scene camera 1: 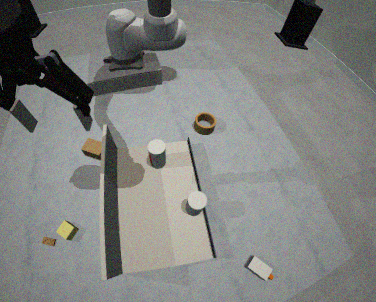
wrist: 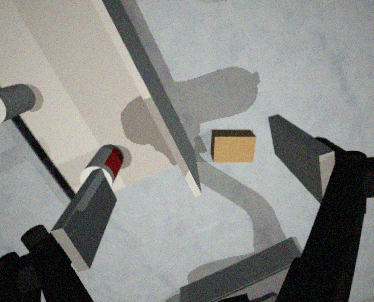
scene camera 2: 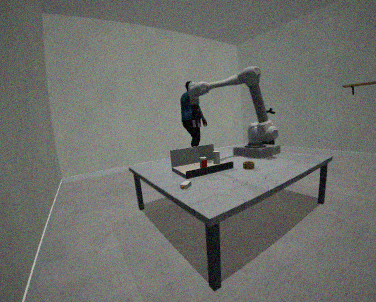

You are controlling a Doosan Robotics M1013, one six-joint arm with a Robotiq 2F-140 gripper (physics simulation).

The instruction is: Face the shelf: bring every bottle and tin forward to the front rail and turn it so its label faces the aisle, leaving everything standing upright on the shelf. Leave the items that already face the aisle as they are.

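Seen in the pictures: gripper, fingertip midpoint: [scene camera 1: 60,126] [wrist: 188,160] [scene camera 2: 196,127]; arm's base, link origin: [scene camera 1: 127,61] [scene camera 2: 255,147].
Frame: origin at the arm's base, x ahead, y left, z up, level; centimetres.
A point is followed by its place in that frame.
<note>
The shelf [scene camera 1: 145,232] {x 86.9, y 12.1, z -5.6 cm} [scene camera 2: 186,158] {x 84.7, y 3.3, z 0.3 cm} has an upright back panel and a dark front rail [scene camera 1: 210,232] {x 88.8, y 33.0, z -3.1 cm} [scene camera 2: 209,171] {x 76.2, y 32.0, z -7.2 cm} [wrist: 44,152] {x 67.2, y 30.7, z -5.3 cm}. A grey tin with a white top [scene camera 1: 158,156] {x 64.0, y 17.6, z 4.1 cm} [scene camera 2: 216,157] {x 62.3, y 19.8, z 0.4 cm} [wrist: 99,160] {x 63.5, y 15.8, z 2.7 cm} stands upright back from the rail; its red label shows in the wrist view on the side toward the back panel. Another white-topped tin [scene camera 1: 196,204] {x 81.0, y 28.3, z 4.3 cm} [scene camera 2: 203,163] {x 80.8, y 31.4, z 0.1 cm} [wrist: 19,99] {x 79.2, y 25.9, z -0.2 cm} stands upright at the rail, red label facing outward in scene camera 2. My gripper [scene camera 1: 54,117] {x 69.2, y -2.8, z 28.0 cm} [wrist: 188,160] {x 69.2, y -2.8, z 28.0 cm} is open and empty, high above and behind the back panel. I cannot make it out in scene camera 2.
A wooden block [scene camera 1: 92,149] {x 55.0, y -9.4, z -4.1 cm} [wrist: 234,149] {x 53.5, y -9.3, z -4.1 cm} lies behind the back panel. A yellow block [scene camera 1: 66,230] {x 86.1, y -15.2, z -5.3 cm} and a small brown piece [scene camera 1: 49,241] {x 89.6, y -22.9, z -8.3 cm} lie farther along. An orange-brown ring [scene camera 1: 205,131] {x 46.4, y 38.0, z -6.4 cm} and an orange-tipped white item [scene camera 1: 260,268] {x 103.0, y 49.0, z -6.4 cm} [scene camera 2: 185,185] {x 104.4, y 52.8, z -6.7 cm} lie beyond the rail. A person [scene camera 2: 187,112] stands behind.
</note>
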